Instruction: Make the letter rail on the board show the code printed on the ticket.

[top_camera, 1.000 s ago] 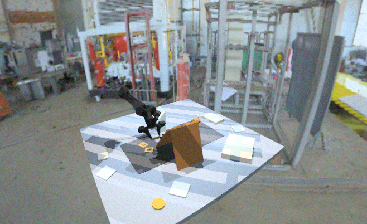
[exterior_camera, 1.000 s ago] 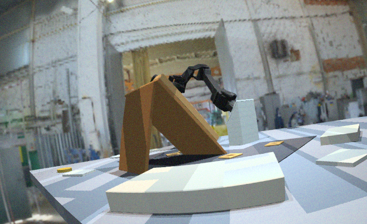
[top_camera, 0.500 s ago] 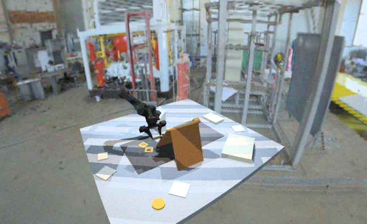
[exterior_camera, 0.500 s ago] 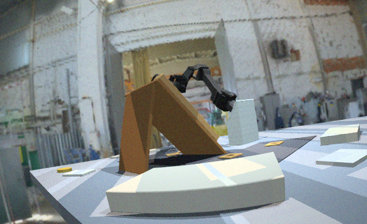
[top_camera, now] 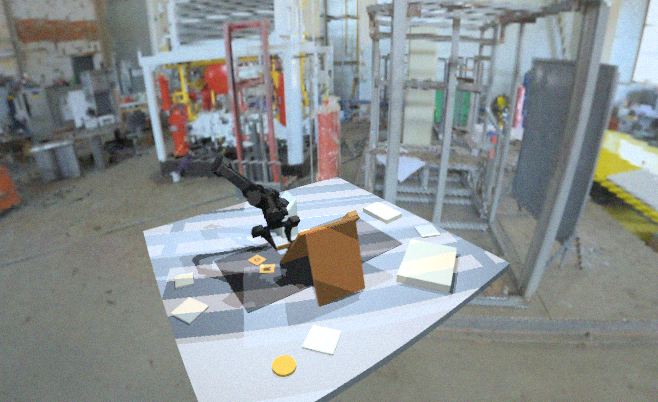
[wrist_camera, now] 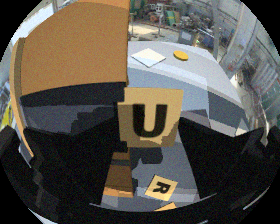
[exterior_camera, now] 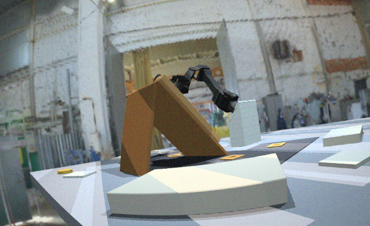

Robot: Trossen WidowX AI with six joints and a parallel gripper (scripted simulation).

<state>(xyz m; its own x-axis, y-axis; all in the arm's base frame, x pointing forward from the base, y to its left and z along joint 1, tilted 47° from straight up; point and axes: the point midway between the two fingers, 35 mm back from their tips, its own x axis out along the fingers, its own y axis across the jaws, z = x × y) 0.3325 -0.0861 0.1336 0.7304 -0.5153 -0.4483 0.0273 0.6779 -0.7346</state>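
The white ticket lies 60 mm behind my gripper tip, 110 mm to the left of it and 80 mm below it. From my gripper tip the other things lie so: dark mat (150 mm behind, 170 mm to the left, 160 mm below); yellow letter tile (right at my gripper tip); cream box (250 mm ahead, 530 mm to the left, 140 mm below).
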